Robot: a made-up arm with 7 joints.
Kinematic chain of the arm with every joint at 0, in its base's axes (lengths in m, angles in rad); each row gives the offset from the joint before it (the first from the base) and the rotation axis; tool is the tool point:
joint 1: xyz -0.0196 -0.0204 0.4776 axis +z
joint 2: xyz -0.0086 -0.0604 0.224 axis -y
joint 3: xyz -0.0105 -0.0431 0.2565 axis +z
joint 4: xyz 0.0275 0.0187 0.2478 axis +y
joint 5: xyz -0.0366 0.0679 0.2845 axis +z
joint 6: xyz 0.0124 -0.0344 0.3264 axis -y
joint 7: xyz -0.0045 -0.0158 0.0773 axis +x
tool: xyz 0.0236 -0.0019 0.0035
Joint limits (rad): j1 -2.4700..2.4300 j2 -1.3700..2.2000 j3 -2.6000..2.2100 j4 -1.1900..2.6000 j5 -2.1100..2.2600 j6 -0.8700..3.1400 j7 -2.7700..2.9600
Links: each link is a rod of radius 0.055 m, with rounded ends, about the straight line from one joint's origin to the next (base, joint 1, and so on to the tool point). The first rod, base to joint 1, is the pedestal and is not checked.
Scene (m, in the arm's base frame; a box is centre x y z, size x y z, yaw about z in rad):
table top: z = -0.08
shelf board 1: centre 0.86 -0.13 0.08 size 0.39 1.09 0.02 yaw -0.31
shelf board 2: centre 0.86 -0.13 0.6 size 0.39 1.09 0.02 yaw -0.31
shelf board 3: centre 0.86 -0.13 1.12 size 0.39 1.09 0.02 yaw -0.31
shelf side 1: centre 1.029 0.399 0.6 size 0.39 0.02 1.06 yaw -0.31
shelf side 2: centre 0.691 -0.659 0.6 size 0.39 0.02 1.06 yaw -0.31
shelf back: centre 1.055 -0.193 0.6 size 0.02 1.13 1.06 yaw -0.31
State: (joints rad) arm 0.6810 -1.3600 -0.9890 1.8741 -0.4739 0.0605 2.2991
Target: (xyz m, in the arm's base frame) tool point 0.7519 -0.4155 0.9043
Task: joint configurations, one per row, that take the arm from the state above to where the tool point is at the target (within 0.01 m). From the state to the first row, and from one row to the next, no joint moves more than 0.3 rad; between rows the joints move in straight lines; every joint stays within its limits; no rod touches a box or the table.
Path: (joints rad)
1: 0.9734 -1.3625 -1.0843 1.9996 -0.4867 0.2698 2.4643
2: 1.2658 -1.3650 -1.1796 2.1250 -0.4994 0.4790 2.6296
3: 1.5583 -1.3675 -1.2748 2.2505 -0.5122 0.6883 2.7948
4: 1.8507 -1.3700 -1.3701 2.3759 -0.5249 0.8976 2.9600
5: 1.6756 -1.3501 -1.5457 2.3993 -0.5015 0.6353 2.7945
6: 1.5006 -1.3302 -1.7213 2.4227 -0.4782 0.3730 2.6289
7: 1.3255 -1.3102 -1.8969 2.4462 -0.4548 0.1108 2.4634
8: 1.1505 -1.2903 -2.0725 2.4696 -0.4315 -0.1515 2.2978
9: 1.0078 -1.2017 -1.9149 2.2453 -0.4479 -0.0939 2.2976
10: 0.8651 -1.1132 -1.7573 2.0210 -0.4644 -0.0363 2.2973
11: 0.7224 -1.0246 -1.5998 1.7967 -0.4808 0.0213 2.2970

